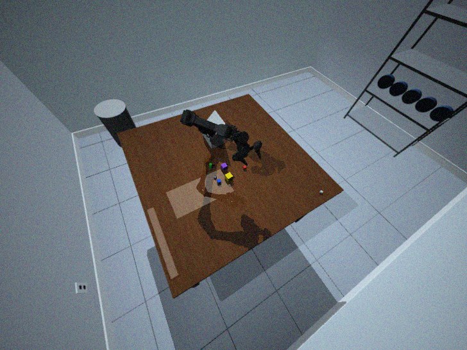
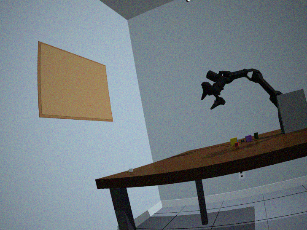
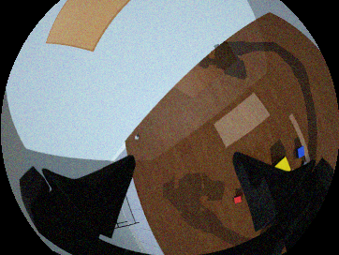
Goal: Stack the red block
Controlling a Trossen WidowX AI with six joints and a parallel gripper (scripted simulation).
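Right now the red block is 130 mm behind my gripper tip, 60 mm to the left of it and 260 mm below it. Also, from my gripper tip: yellow block: 120 mm behind, 90 mm to the right, 250 mm below; purple block: 210 mm behind, 70 mm to the right, 250 mm below; small blue block: 130 mm behind, 170 mm to the right, 260 mm below.
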